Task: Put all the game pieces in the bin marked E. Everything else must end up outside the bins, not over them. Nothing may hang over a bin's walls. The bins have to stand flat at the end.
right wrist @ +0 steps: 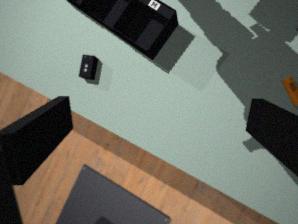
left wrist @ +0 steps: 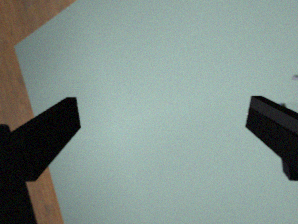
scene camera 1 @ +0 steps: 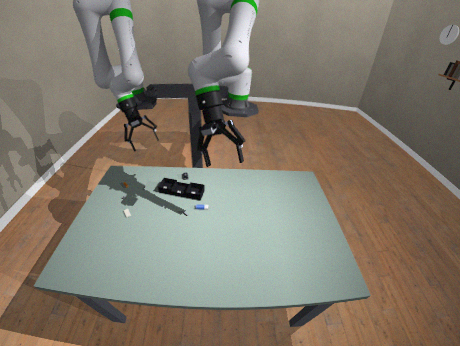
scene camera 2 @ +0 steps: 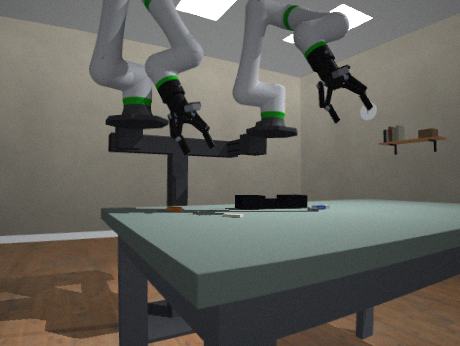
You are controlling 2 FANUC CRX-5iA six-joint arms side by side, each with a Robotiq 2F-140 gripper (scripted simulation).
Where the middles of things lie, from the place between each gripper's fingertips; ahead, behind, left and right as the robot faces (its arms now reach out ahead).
Now: the joined black bins [scene camera 2: 245, 202] 24 cm to the left of my right hand [scene camera 2: 200, 150], 20 cm below it and 13 cm ahead of it.
I see the joined black bins 320 mm below my left hand [scene camera 2: 354, 115], 260 mm to the right of it and 150 mm behind it.
